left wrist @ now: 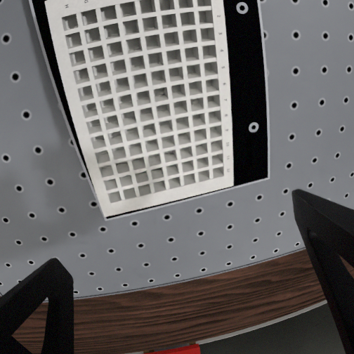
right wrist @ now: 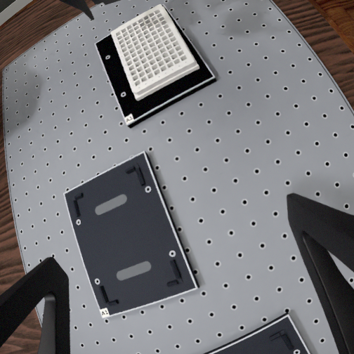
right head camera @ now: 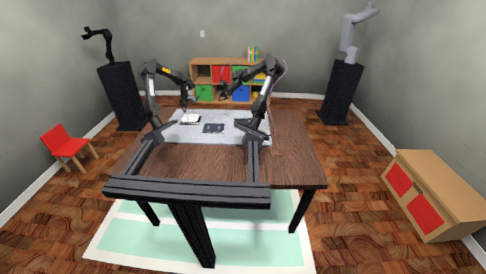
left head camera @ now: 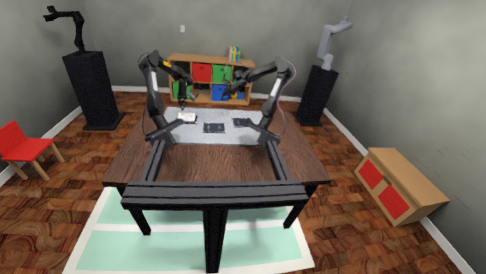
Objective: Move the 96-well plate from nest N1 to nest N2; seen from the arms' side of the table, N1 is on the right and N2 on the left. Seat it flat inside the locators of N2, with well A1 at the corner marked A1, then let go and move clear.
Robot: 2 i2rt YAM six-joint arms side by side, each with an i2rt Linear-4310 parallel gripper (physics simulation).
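Frame: origin at the left arm's base, x ahead, y left, z up, level; millimetres.
Where they show: left gripper, fingertip midpoint: (right head camera: 185, 110) (left head camera: 181, 108); right gripper, fingertip midpoint: (right head camera: 220, 98) (left head camera: 221, 97); left arm's base, link origin: (right head camera: 159, 128) (left head camera: 163, 127); right arm's base, link origin: (right head camera: 251, 129).
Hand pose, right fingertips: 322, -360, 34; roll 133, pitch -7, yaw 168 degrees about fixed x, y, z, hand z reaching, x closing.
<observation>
Each offset is from my right fingertips to the top centre of the thing, as dx, dy, dz.
The white 96-well plate @[+32, +256, -170] (left head camera: 186, 117) (right head camera: 190, 119) (left wrist: 150, 100) (right wrist: 154, 50) lies on the leftmost black nest, taken as N2 (left wrist: 250, 150) (right wrist: 156, 107). It looks off-centre, with wide bare strips towards the arms and towards the middle nest. Its locators are not distinguishable, so I cannot tell whether it is seated flat inside them. The plate's numbers start at the nest's A1-marked end, on the A1 side. My left gripper (left head camera: 183, 105) (right head camera: 185, 108) (left wrist: 169, 242) is open, empty and above the plate, apart from it. My right gripper (right wrist: 166, 242) is open and empty, high above the mat.
An empty dark middle nest @[-100, +55, -184] (left head camera: 214, 128) (right head camera: 213, 128) (right wrist: 115, 240) has corner locators, two slots and an A1 mark. Another dark nest @[-32, -182, -184] (left head camera: 240, 121) (right wrist: 265, 340) lies at the right, partly behind the right arm in the head views. All stand on a perforated grey mat (left wrist: 200, 260) (right wrist: 240, 175).
</observation>
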